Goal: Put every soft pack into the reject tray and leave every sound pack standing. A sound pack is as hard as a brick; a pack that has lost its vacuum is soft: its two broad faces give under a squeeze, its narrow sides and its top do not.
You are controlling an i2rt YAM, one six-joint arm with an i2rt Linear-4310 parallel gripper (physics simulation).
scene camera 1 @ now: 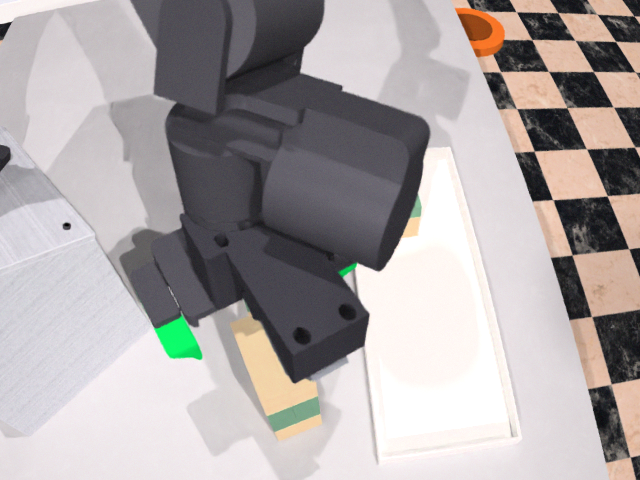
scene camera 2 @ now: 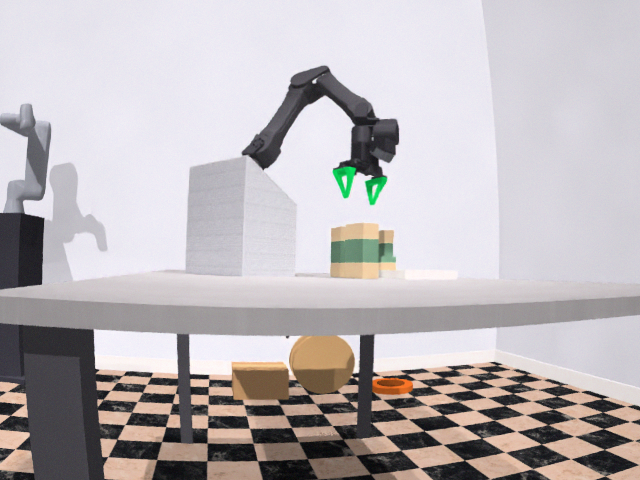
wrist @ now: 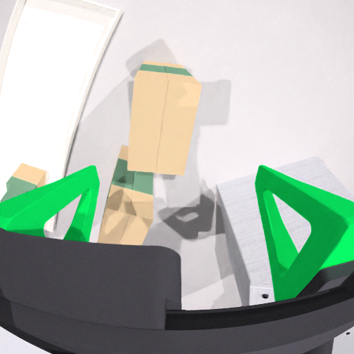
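Pixels of known places: gripper, between the fingertips: (scene camera 1: 252,324) (scene camera 2: 359,201); arm's base, origin of its link: (scene camera 2: 242,185).
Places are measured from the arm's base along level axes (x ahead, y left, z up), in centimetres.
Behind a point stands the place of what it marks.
Note:
My gripper (scene camera 1: 263,310) {x 31.1, y -7.7, z -4.8 cm} (scene camera 2: 358,199) {x 31.1, y -7.7, z -4.8 cm} (wrist: 176,174) is open and empty, its green fingertips high above the packs. A tan pack with a green band (scene camera 1: 286,382) {x 33.4, y -10.2, z -10.7 cm} (scene camera 2: 361,253) {x 31.2, y -11.6, z -18.3 cm} (wrist: 165,125) stands nearest the front. A second pack (wrist: 127,215) stands behind it. In scene camera 2, packs show to the left (scene camera 2: 337,251) {x 26.8, y 3.1, z -17.5 cm} and right (scene camera 2: 386,237) {x 42.8, y 13.4, z -12.6 cm} of the front one, partly hidden. Another pack (scene camera 1: 412,226) {x 45.3, y 14.0, z -22.0 cm} (wrist: 29,176) is in the white reject tray (scene camera 1: 444,445) {x 48.9, y -12.0, z -24.4 cm} (scene camera 2: 429,274) {x 48.7, y -13.1, z -23.4 cm} (wrist: 42,75), looks low, and is partly hidden by the arm or a finger. Softness cannot be told by sight.
A tall grey block (scene camera 1: 62,320) {x 10.4, y -5.7, z -11.9 cm} (scene camera 2: 219,222) {x -4.6, y -9.8, z -11.3 cm} (wrist: 240,215) bears the arm and stands left of the packs. The tray lies right of them, near the table edge. A brown box (scene camera 2: 260,381), a round brown object (scene camera 2: 323,364) and an orange ring (scene camera 2: 408,386) are below table level.

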